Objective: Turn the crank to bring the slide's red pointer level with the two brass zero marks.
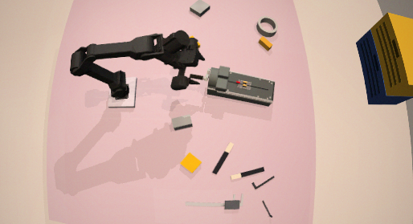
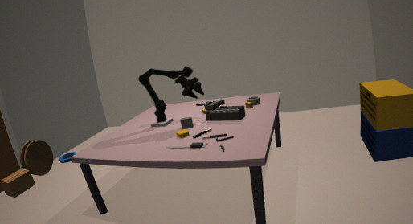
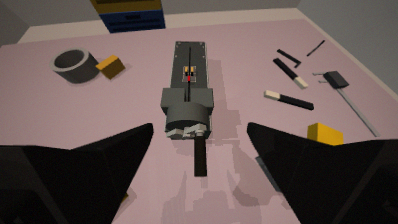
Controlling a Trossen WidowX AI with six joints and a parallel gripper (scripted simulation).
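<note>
Right now the dark crank handle is 20 mm behind my gripper tip and 60 mm below it. Round my gripper tip: orange block (300 mm ahead, 180 mm to the left, 150 mm below); red pointer (140 mm ahead, 20 mm to the right, 90 mm below).
</note>
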